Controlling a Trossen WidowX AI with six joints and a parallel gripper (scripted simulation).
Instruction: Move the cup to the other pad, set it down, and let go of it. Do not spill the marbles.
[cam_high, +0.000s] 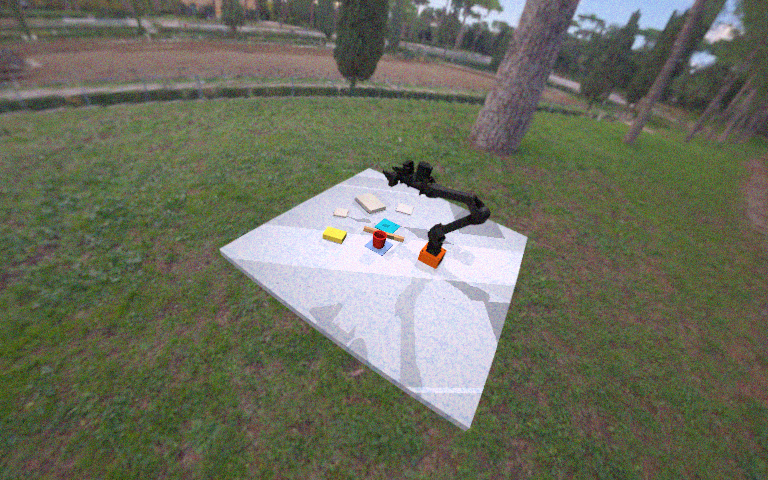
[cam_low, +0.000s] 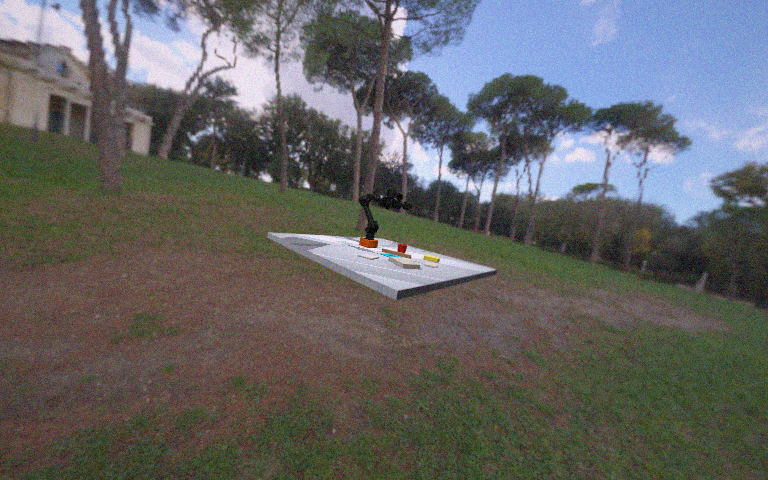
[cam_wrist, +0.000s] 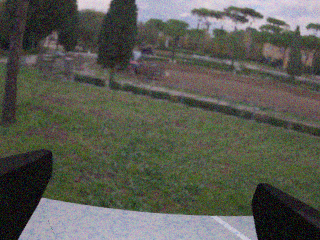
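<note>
The red cup is 330 mm below my gripper tip, 120 mm to the left of it and 90 mm behind it. The rest, counted from my gripper tip: wooden bar: 370 mm below, 60 mm behind, 30 mm to the left; red marble: 360 mm below, 110 mm to the left, 110 mm behind; teal pad: 380 mm below, 50 mm to the right, 30 mm behind.
</note>
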